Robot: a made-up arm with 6 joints. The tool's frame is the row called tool.
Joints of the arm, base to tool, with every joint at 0 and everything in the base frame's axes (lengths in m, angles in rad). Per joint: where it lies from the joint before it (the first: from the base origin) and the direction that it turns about. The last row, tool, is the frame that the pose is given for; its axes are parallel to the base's.
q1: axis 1 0 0 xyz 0 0 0.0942
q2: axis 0 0 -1 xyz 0.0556 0.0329 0.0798
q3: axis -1 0 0 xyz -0.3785 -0.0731 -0.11
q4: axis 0 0 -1 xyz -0.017 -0.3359 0.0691
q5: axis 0 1 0 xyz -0.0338 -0.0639 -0.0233
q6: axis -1 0 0 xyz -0.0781 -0.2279 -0.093
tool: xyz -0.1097 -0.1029 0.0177
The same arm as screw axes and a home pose.
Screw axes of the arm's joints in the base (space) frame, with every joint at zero. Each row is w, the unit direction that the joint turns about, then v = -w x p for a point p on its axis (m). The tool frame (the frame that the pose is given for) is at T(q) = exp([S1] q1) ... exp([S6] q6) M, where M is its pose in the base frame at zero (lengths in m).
S1: w 1 0 0 v 0.0000 0.0942 0.0000
S2: w 0 0 -1 v -0.0329 0.0556 0.0000
S3: w -1 0 0 v 0.0000 -0.0640 -0.0402
S4: w 0 0 -1 v 0.3761 -0.3399 0.0000
S5: w 0 1 0 v -0.1098 0.0000 -0.3737
S6: w -1 0 0 v 0.0000 -0.0168 -0.6679
M: xyz -0.5615 -0.7708 0.0345 (m) rpy 0.00 0.00 0.00 (deg, as in URDF)

